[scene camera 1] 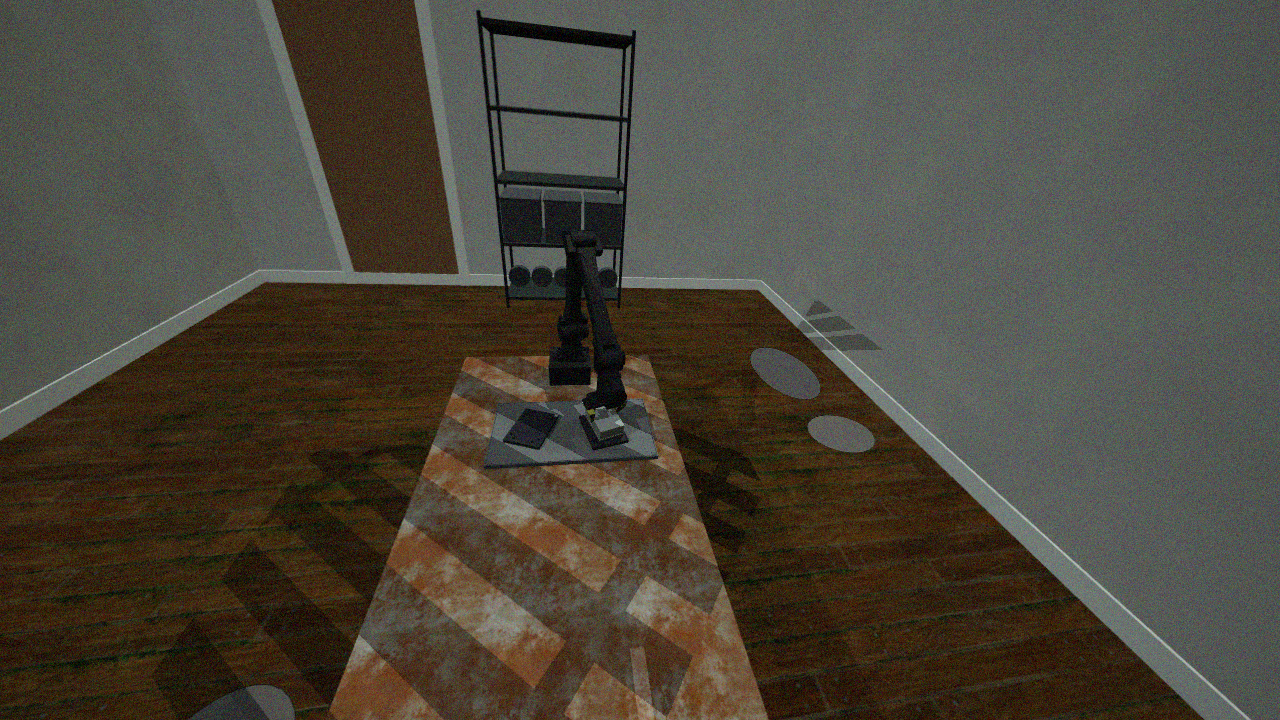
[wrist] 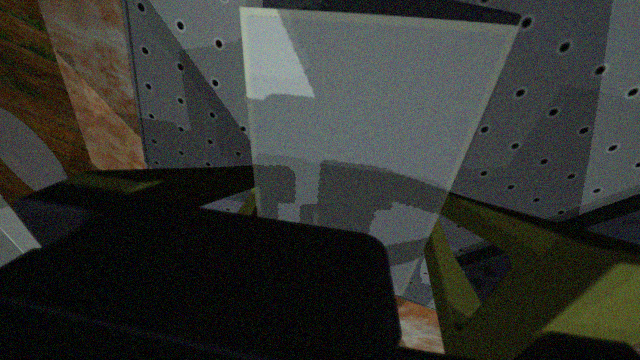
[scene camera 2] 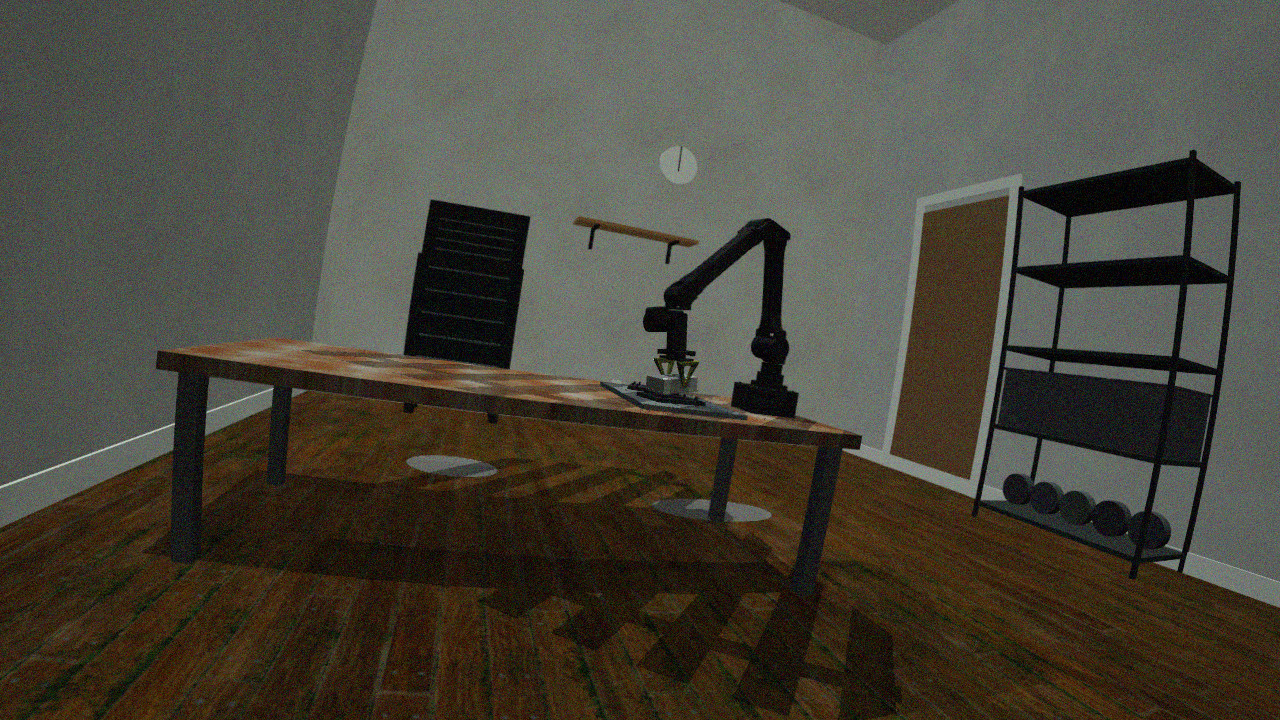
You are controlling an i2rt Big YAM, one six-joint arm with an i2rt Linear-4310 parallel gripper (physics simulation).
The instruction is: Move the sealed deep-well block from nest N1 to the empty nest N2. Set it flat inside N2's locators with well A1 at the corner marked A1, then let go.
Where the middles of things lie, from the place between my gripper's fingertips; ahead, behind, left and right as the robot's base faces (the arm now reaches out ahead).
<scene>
The pale grey block (wrist: 357, 122) is 1 cm ahead of my hand.
</scene>
